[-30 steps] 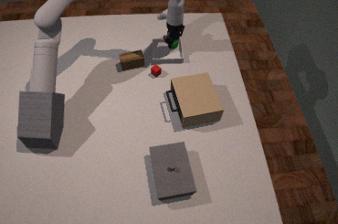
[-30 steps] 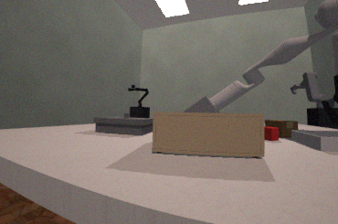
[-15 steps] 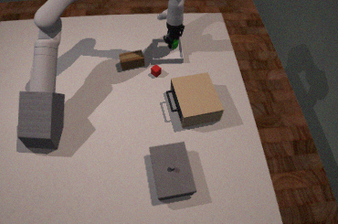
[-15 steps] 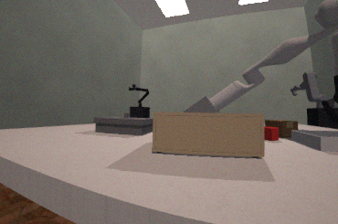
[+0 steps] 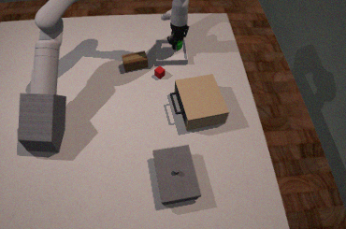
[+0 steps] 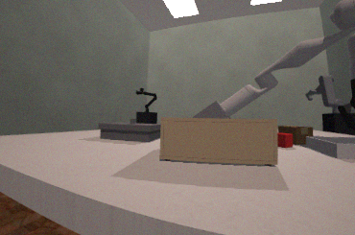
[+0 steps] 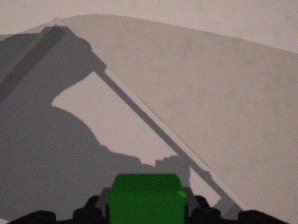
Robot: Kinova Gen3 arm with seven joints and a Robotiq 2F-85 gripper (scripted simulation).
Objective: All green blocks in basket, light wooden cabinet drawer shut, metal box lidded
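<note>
My gripper is now 30 mm to the left of the basket, 30 mm past it and 20 mm above it. Also, from my hand: blue block 230 mm behind, 100 mm to the right, 10 mm below; then cardboard box 210 mm behind, 100 mm to the right, 10 mm above; then red block 170 mm to the right, 100 mm behind, 10 mm below.
</note>
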